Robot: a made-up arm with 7 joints. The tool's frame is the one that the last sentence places.
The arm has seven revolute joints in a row. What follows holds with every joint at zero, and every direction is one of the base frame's.
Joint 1 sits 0.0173 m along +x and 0.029 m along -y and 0.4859 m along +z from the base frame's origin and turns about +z.
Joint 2 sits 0.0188 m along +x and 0.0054 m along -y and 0.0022 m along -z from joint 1 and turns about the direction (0, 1, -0.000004).
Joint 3 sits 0.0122 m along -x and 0.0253 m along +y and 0.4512 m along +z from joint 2 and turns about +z.
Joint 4 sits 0.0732 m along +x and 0.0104 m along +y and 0.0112 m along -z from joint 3 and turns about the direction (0, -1, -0.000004).
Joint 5 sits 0.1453 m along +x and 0.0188 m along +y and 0.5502 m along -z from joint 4 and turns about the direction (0, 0.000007, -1).
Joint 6 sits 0.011 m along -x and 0.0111 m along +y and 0.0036 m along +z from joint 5 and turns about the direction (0, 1, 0.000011).
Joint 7 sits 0.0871 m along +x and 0.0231 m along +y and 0.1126 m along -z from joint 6 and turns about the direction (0, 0.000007, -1).
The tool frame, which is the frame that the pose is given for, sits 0.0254 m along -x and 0.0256 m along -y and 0.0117 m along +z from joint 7; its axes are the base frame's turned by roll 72.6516, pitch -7.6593 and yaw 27.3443 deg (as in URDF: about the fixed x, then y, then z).
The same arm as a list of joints. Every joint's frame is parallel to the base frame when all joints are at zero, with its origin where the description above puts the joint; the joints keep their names.
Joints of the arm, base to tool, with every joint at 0 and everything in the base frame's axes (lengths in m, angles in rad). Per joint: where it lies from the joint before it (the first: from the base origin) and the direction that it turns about. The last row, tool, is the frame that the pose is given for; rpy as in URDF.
joint 1: axis 0 0 1 offset 0.0173 -0.029 0.4859
joint 2: axis 0 1 0 offset 0.0188 -0.0054 -0.0022
joint 3: axis 0 0 1 offset -0.0122 0.0253 0.4512
joint 4: axis 0 -1 0 offset 0.0732 0.0104 -0.0112
joint 5: axis 0 0 -1 offset 0.1453 0.0188 -0.5502
joint 6: axis 0 1 0 offset -0.011 0.0111 0.0036
joint 7: axis 0 0 -1 offset 0.0871 0.0231 -0.1126
tool: offset -0.0254 -0.0256 0.0117 rpy 1.268 -0.1337 0.4772

